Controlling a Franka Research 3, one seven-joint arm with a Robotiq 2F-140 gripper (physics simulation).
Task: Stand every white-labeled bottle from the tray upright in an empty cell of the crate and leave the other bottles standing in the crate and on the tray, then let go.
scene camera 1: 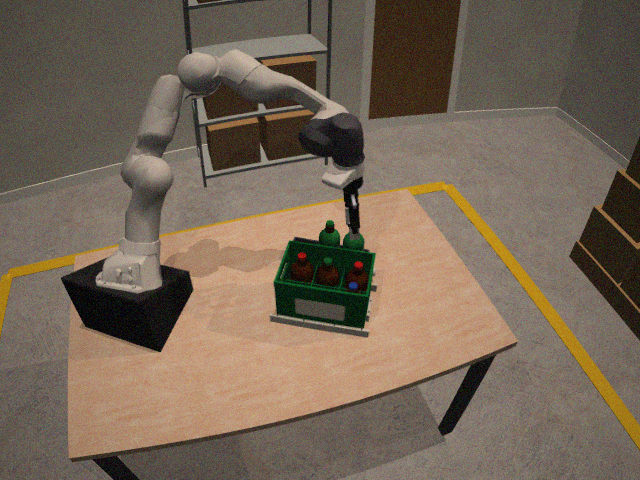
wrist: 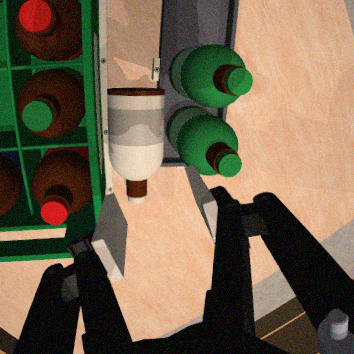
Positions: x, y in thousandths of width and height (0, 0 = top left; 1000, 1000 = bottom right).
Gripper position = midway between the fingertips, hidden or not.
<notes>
In view: the gripper (scene camera 1: 551, 482), a white-labeled bottle (wrist: 383, 326), a green bottle (wrist: 564, 388) and a green bottle (wrist: 603, 213).
The gripper also shows in the wrist view (wrist: 436, 555).
</notes>
